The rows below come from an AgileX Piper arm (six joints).
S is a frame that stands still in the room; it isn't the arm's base.
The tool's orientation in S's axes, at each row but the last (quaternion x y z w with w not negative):
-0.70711 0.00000 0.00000 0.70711
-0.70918 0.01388 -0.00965 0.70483
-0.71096 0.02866 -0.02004 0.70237
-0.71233 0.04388 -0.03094 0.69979
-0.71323 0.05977 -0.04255 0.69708
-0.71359 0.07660 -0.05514 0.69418
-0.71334 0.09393 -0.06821 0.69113
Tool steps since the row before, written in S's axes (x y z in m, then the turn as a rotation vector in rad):
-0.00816 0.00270 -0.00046 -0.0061 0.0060 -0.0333
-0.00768 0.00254 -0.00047 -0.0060 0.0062 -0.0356
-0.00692 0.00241 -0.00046 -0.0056 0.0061 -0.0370
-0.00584 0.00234 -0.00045 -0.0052 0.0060 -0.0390
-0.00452 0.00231 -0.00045 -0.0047 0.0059 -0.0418
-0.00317 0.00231 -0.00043 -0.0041 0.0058 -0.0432
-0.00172 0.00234 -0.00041 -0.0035 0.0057 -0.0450
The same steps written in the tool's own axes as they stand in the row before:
-0.00816 0.00046 0.00270 -0.0061 0.0333 0.0060
-0.00776 0.00050 0.00229 -0.0060 0.0356 0.0062
-0.00706 0.00052 0.00193 -0.0056 0.0370 0.0062
-0.00605 0.00052 0.00172 -0.0051 0.0390 0.0061
-0.00480 0.00052 0.00165 -0.0046 0.0418 0.0062
-0.00353 0.00048 0.00170 -0.0039 0.0432 0.0062
-0.00219 0.00041 0.00190 -0.0032 0.0449 0.0063

